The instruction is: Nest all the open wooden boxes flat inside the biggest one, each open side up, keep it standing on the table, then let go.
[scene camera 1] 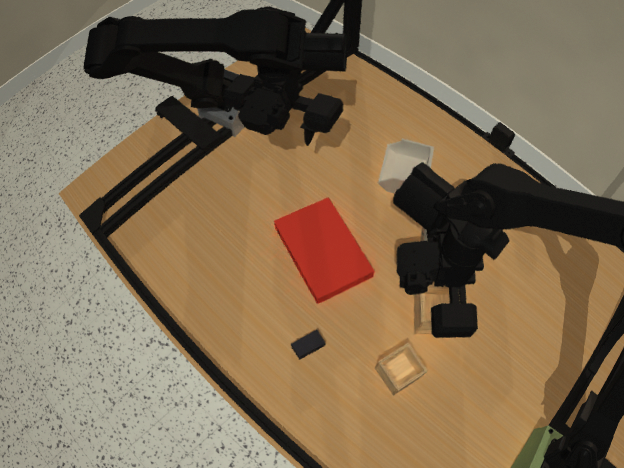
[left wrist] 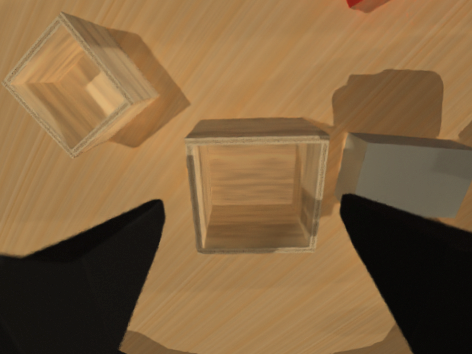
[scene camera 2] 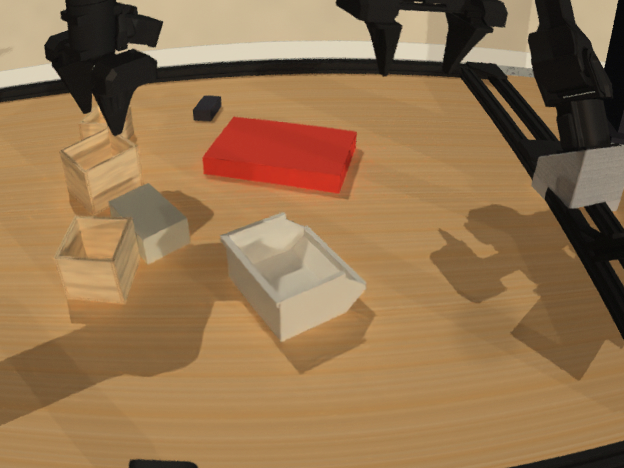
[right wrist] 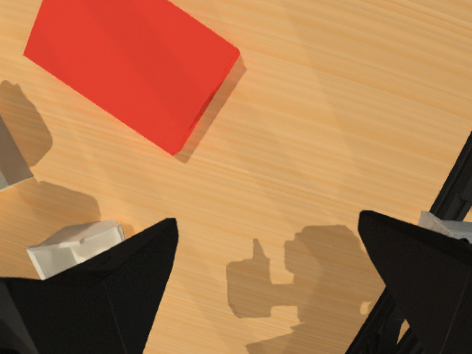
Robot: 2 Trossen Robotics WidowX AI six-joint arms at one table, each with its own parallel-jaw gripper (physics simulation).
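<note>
Three open wooden boxes stand apart on the table, open side up. The biggest (scene camera 1: 425,308) (scene camera 2: 113,180) (left wrist: 252,175) is partly hidden by the left arm in scene camera 1. The smallest (scene camera 1: 401,366) (scene camera 2: 92,125) (left wrist: 80,92) stands beyond it in scene camera 2. The middle-sized box (scene camera 2: 93,279) stands at the left of scene camera 2, hidden under the arm in scene camera 1. My left gripper (scene camera 2: 102,121) (left wrist: 252,206) is open and empty above the biggest box, which shows between its fingers in its wrist view. My right gripper (scene camera 2: 417,73) (right wrist: 267,224) is open and empty, away from the boxes.
A grey block (scene camera 2: 151,216) (left wrist: 410,175) lies close beside the biggest box. A white bin (scene camera 1: 407,158) (scene camera 2: 302,302) (right wrist: 75,247), a flat red block (scene camera 1: 324,249) (scene camera 2: 282,151) (right wrist: 135,70) and a small dark block (scene camera 1: 308,344) (scene camera 2: 207,108) are also on the table.
</note>
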